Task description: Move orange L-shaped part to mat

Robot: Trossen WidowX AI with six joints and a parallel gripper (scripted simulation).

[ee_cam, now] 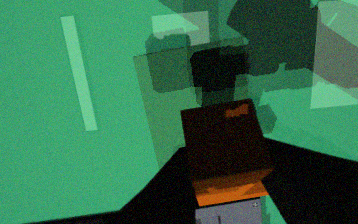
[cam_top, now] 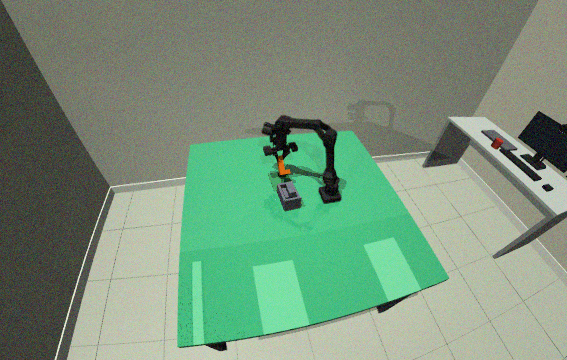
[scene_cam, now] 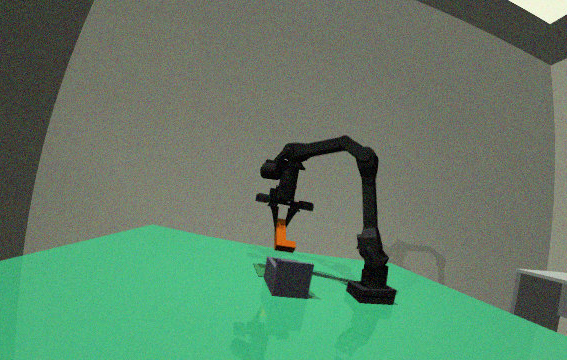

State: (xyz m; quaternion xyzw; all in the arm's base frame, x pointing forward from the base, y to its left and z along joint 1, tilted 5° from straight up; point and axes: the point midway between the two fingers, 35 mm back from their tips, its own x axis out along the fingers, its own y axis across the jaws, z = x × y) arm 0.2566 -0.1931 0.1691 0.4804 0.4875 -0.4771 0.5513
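The dark green mat is 16 cm below my gripper tip and 2 cm to the left of it. The rest, counted from my gripper tip: orange L-shaped part 3 cm to the left, 3 cm below, 2 cm behind.
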